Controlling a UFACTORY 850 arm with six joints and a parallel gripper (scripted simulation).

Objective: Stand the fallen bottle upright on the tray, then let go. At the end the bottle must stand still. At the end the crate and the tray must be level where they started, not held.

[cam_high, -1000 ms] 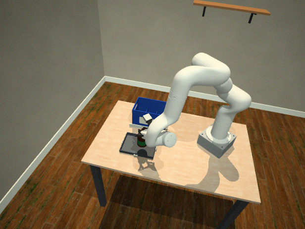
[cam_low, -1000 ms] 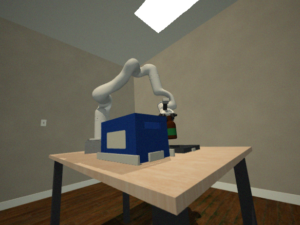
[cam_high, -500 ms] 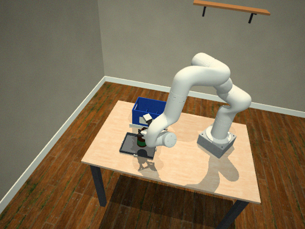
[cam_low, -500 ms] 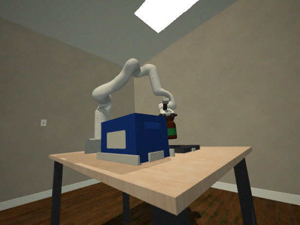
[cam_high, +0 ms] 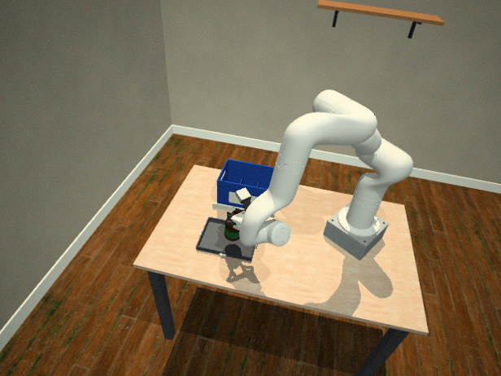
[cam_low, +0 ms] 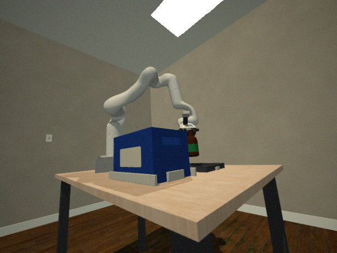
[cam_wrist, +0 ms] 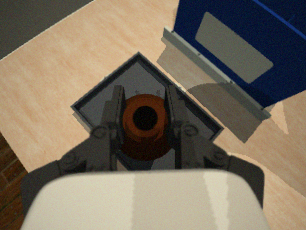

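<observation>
My gripper is now 60 mm above the bottle. The rest, counted from my hand: dark tray: 30 mm ahead, 30 mm to the right, 190 mm below; then blue crate: 320 mm to the right, 120 mm below.
</observation>
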